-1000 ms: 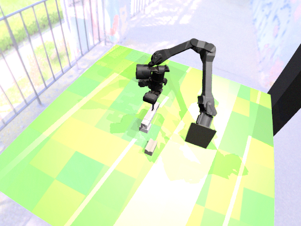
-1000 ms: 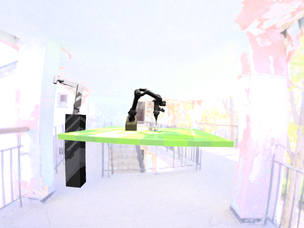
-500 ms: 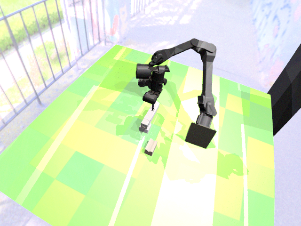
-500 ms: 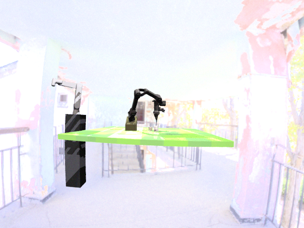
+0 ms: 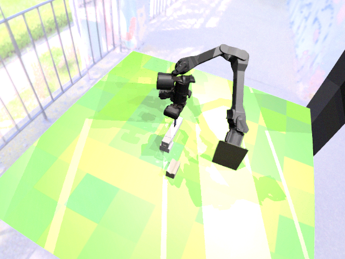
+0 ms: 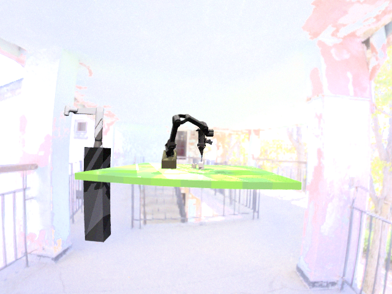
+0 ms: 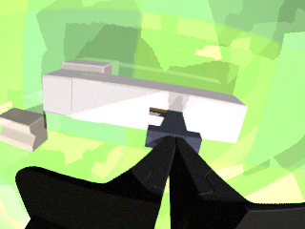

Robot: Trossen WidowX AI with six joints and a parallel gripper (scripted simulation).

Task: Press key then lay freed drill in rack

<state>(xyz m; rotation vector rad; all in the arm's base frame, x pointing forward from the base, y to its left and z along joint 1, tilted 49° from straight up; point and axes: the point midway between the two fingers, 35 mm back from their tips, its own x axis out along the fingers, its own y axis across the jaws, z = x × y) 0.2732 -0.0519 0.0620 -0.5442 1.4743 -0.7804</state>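
The yellowish drill is 6 cm to the left of my gripper tip and 7 cm below it. Round my gripper tip: dark rack: 6 cm behind, 21 cm to the left, 10 cm below.
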